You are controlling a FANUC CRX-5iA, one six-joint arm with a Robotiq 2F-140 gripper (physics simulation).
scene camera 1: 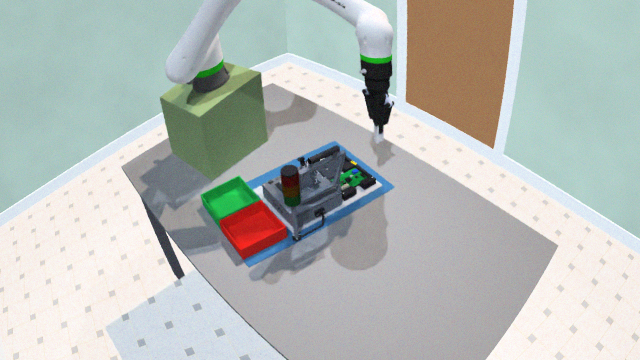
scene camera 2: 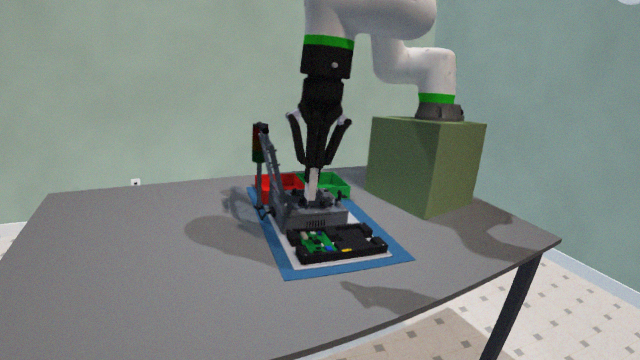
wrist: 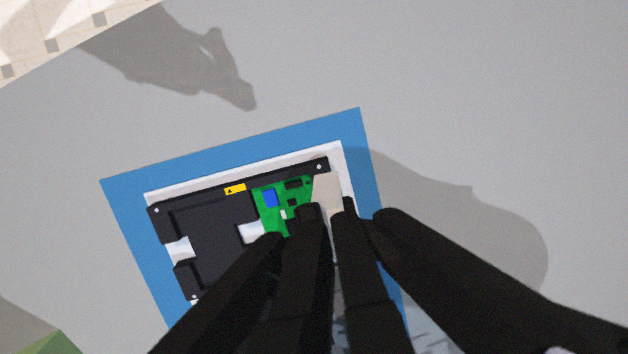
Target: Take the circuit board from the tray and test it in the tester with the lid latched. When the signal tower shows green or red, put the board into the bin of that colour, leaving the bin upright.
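Places are measured from the arm's base along level axes (x left, y ahead, z down), in metres.
Where they show: gripper, fingertip midpoint: (scene camera 1: 378, 141) (scene camera 2: 309, 198) (wrist: 330, 192); arm's base, origin of the base link: (scene camera 1: 211, 81) (scene camera 2: 435, 120).
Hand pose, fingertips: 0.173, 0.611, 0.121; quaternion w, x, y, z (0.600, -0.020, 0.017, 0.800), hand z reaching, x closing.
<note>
Each offset is from my fingertips to the top centre of the thing, as dx, dy, dz. "pt": to the spot under its first point. Level surfaces: height alone.
The green circuit board {-0.060, -0.071, +0.145} (scene camera 1: 351, 177) (scene camera 2: 311, 242) (wrist: 260, 201) lies in one side of the black tray (scene camera 1: 368, 181) (scene camera 2: 325, 256) (wrist: 205, 230). The other side of the tray shows bare black. The grey tester (scene camera 1: 312, 207) (scene camera 2: 317, 218) stands beside the tray with its lid (scene camera 1: 332, 177) (scene camera 2: 273, 167) raised. The signal tower {pt -0.362, -0.031, -0.050} (scene camera 1: 290, 186) (scene camera 2: 257, 145) has red, amber and green sections, all looking dark. The green bin {-0.384, -0.303, +0.125} (scene camera 1: 230, 200) (scene camera 2: 336, 186) and red bin (scene camera 1: 253, 230) (scene camera 2: 280, 184) are upright. My gripper (scene camera 1: 379, 136) (scene camera 2: 312, 192) (wrist: 330, 192) is shut and empty, raised above the table; its fingers hide part of the tray and board in the wrist view.
A blue mat {dz +0.170} (scene camera 1: 385, 187) (scene camera 2: 400, 257) (wrist: 300, 130) with a white inner area lies under the tray and tester. The arm's green pedestal (scene camera 1: 235, 120) (scene camera 2: 425, 165) stands beside the work area. A black cable {pt -0.300, -0.024, +0.167} (scene camera 1: 312, 231) runs along the tester's side. The tower and raised lid stand up high.
</note>
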